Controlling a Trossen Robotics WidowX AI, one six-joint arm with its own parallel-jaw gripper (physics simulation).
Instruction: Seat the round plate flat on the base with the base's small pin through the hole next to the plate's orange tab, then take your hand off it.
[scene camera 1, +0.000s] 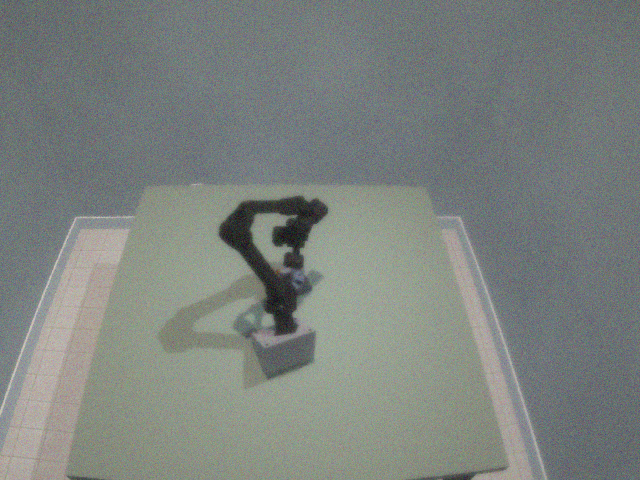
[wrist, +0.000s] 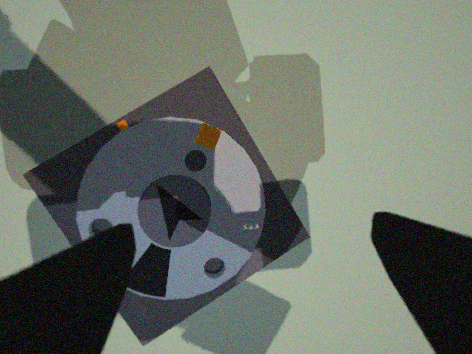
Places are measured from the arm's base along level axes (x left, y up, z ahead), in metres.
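Where they show: gripper, fingertip midpoint: (wrist: 253, 230); arm's base, origin of the base link: (scene camera 1: 286, 330).
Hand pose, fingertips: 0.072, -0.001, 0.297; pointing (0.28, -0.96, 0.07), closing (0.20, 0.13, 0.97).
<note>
Things, the pixels of their top centre, and the offset from my fingertips, as dx, dy, dz. "pt": a spot on its surface instead. Level surfaces: height alone.
- round grey plate, middle of its top: (wrist: 174, 217) (scene camera 1: 289, 275) -0.011, -0.065, -0.027
- square dark base, surface spot: (wrist: 212, 92) pt +0.062, -0.093, -0.016
- small orange mark, surface spot: (wrist: 122, 124) pt +0.034, -0.092, -0.065
- hole, surface spot: (wrist: 195, 160) pt +0.020, -0.093, -0.020
- central disc with a black arrow, middle of its top: (wrist: 175, 212) (scene camera 1: 289, 277) -0.010, -0.077, -0.027
- green table, its level: dy -0.117
The round grey plate (wrist: 125, 162) (scene camera 1: 298, 279) lies on the square dark base (wrist: 212, 92). Its orange tab (wrist: 208, 136) is at the plate's upper right in the wrist view, away from the small orange mark (wrist: 122, 124) at the base's edge. The hole (wrist: 195, 160) next to the tab looks dark, and I cannot make out a pin in it. A central disc with a black arrow (wrist: 172, 210) shows inside the plate. I cannot tell if the plate is fully flat. My gripper (wrist: 253, 230) (scene camera 1: 293, 263) is open and empty above the plate, its left finger overlapping the plate in the wrist view.
The arm stands on a grey block (scene camera 1: 289, 353) on the green table (scene camera 1: 372, 392). Shadows of the arm and gripper fall over the plate, the base and the table. The table's far edge lies behind the arm.
</note>
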